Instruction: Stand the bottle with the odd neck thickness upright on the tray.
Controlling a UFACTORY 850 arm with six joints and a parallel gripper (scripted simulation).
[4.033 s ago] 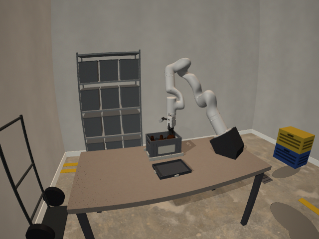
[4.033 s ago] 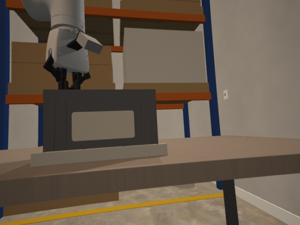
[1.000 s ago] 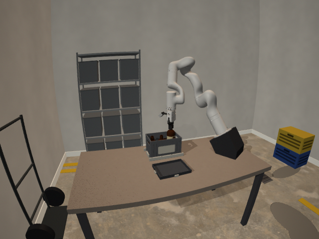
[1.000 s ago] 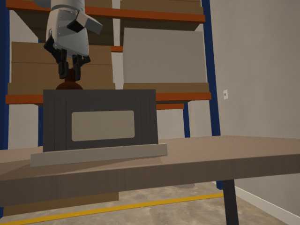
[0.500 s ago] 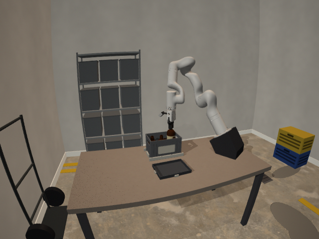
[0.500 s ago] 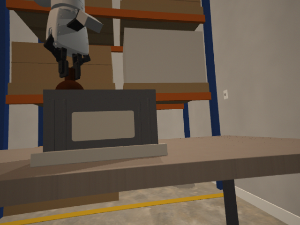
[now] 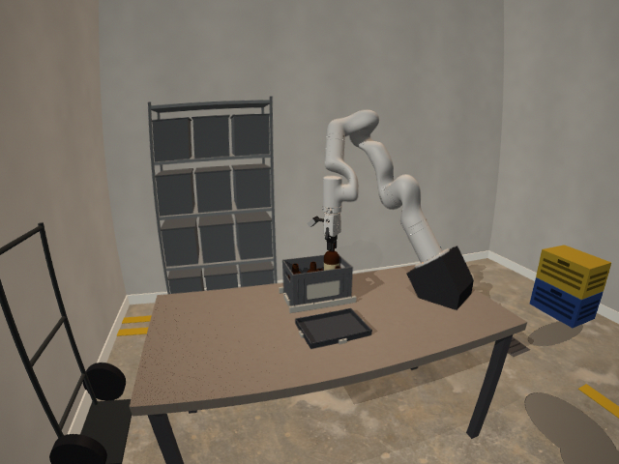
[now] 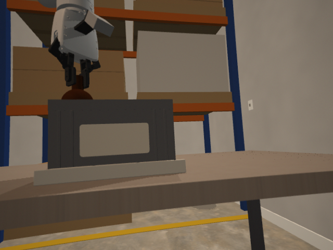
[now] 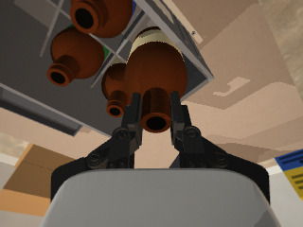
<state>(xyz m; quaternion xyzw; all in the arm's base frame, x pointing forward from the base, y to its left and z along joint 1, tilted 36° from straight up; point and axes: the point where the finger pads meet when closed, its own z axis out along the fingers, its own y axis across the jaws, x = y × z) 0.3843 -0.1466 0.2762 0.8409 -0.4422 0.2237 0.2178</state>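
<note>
The bottle lies 70 mm below my hand. The rest, counted from my hand: black tray 290 mm to the left, 230 mm below, 190 mm ahead; then dark grey crate 150 mm below, 100 mm ahead, 20 mm to the left.
</note>
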